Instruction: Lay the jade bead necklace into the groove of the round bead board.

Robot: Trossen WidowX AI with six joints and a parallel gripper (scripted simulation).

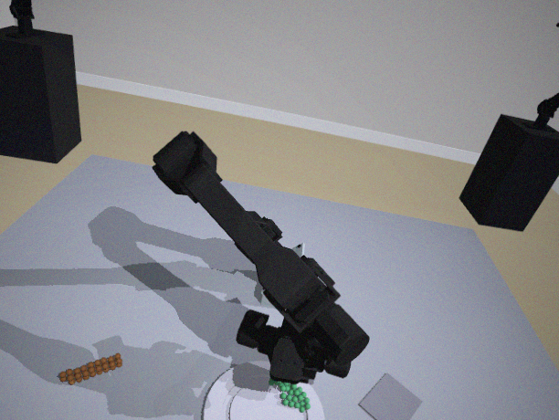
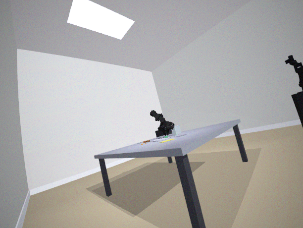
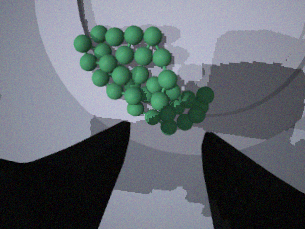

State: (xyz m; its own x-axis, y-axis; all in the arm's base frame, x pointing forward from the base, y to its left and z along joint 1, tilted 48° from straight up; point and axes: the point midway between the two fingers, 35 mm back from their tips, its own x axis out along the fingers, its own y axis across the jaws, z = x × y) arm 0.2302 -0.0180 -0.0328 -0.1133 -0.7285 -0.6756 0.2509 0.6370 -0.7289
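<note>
Right now my gripper tip is 7 cm short of the round bead board, 3 cm to the left of it and 2 cm above it. From my gripper tip the other things lie so: yellow strip (27 cm ahead, 19 cm to the left, 3 cm below); then flat grey square (2 cm ahead, 20 cm to the left, 3 cm below).
</note>
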